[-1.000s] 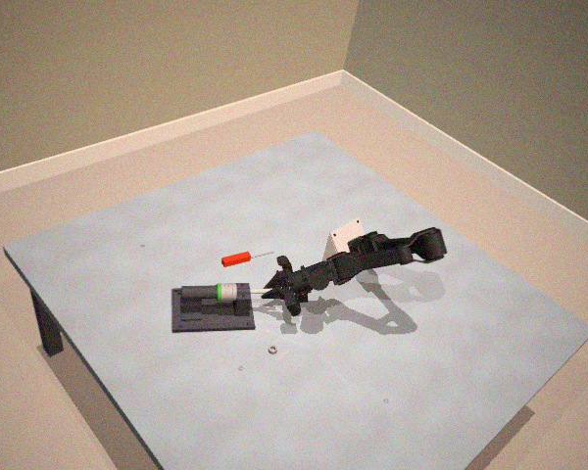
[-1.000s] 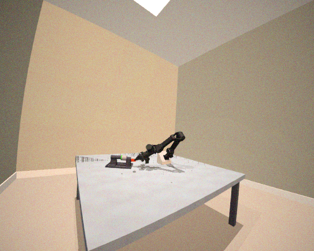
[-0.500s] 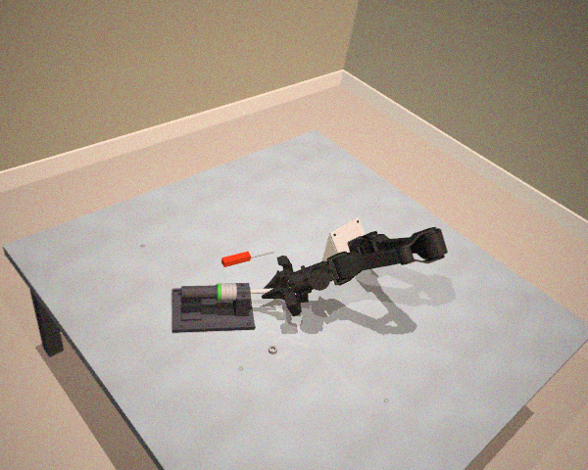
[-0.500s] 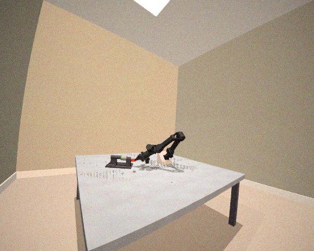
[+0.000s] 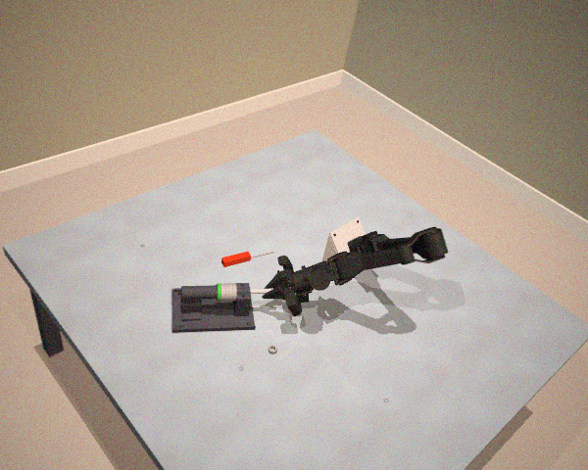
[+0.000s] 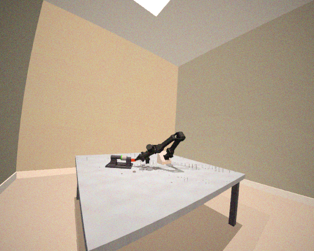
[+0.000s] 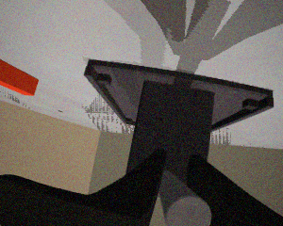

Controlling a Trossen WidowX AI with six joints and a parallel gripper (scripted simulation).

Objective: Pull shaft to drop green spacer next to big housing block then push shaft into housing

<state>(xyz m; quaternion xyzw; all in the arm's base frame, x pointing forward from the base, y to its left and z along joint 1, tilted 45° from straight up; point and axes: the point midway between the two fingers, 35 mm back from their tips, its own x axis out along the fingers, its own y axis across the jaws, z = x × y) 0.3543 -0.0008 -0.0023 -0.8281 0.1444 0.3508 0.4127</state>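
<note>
My gripper tip is 40 mm short of the thin grey shaft, 30 mm to the left of it and 20 mm below it. The rest, counted from my gripper tip: green spacer 110 mm ahead, 70 mm to the right, 20 mm above.
</note>
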